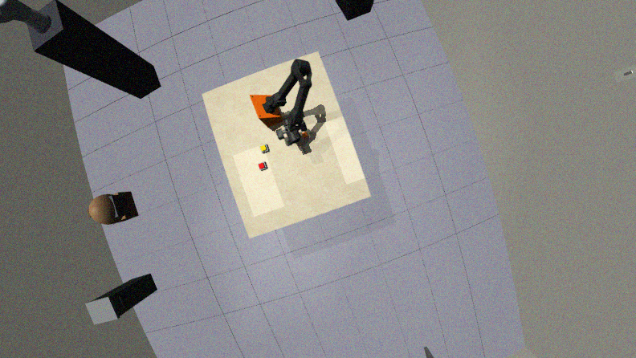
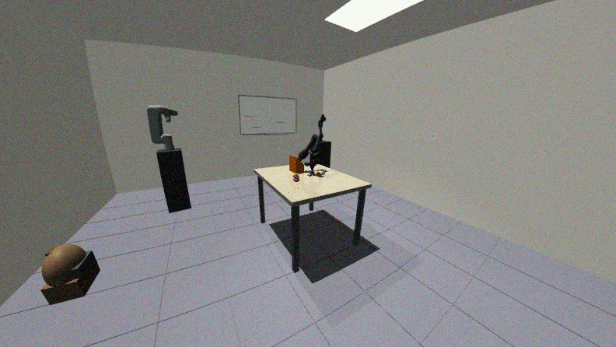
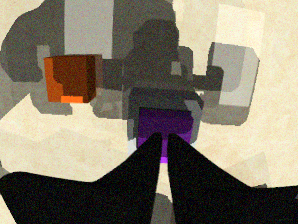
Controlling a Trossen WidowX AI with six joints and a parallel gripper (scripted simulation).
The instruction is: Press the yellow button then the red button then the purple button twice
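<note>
The purple button lies 1 cm below my gripper tip. The rest, counted from my gripper tip: red button 10 cm ahead, 29 cm to the right, 1 cm below; then small orange block 3 cm ahead, 7 cm to the left, 3 cm below; then yellow button 1 cm behind, 22 cm to the right, 1 cm below.
</note>
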